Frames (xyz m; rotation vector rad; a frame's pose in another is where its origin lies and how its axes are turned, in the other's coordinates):
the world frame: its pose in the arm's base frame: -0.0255 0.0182 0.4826 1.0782 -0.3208 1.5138
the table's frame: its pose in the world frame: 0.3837 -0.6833 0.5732 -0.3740 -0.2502 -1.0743
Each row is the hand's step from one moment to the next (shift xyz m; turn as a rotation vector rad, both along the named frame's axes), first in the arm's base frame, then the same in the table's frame.
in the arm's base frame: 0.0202 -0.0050 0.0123 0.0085 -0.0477 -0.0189
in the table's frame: 0.0209 -0.0008 0.0121 -0.0082 -0.0444 0.0257
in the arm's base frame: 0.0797 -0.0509 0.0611 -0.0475 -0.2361 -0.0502
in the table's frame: 0.0782 -0.0120 0.0801 -0.1136 -0.1567 0.1519
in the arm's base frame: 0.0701 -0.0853 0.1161 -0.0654 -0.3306 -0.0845
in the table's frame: 0.0751 0.0122 0.1410 -0.1616 -0.2303 0.2039
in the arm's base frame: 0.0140 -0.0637 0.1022 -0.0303 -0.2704 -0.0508
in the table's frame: 0.0241 0.0339 0.1139 -0.1058 -0.1829 0.1788
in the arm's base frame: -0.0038 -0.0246 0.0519 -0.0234 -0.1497 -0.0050
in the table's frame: 0.0039 0.0255 0.0515 -0.0588 -0.0819 0.1132
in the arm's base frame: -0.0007 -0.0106 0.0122 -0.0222 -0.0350 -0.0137
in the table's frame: -0.0001 0.0031 0.0159 -0.0326 -0.0226 0.0182
